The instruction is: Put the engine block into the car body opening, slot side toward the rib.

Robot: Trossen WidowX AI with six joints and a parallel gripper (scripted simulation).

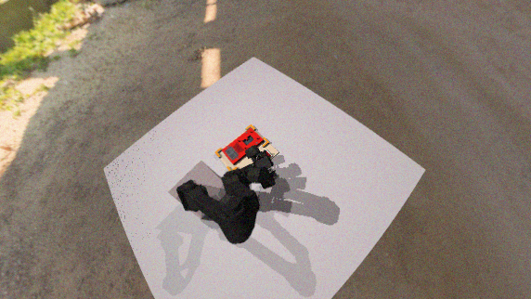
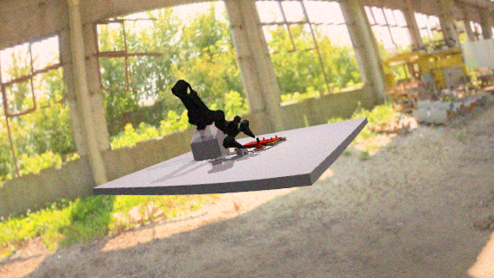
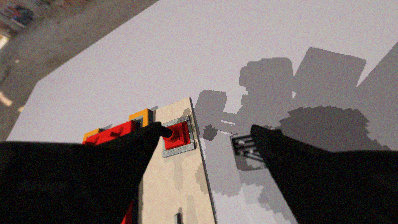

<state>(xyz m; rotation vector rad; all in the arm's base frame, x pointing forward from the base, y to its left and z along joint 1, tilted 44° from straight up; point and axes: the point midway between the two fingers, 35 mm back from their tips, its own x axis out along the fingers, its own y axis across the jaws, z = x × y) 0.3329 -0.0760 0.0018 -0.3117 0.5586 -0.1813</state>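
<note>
Now: gripper tip 2 cm past the grey engine block, 4 cm to the left of it and 4 cm above it. From my gripper tip the other things lie so: beige board 5 cm behind, 15 cm to the left, 4 cm below.
</note>
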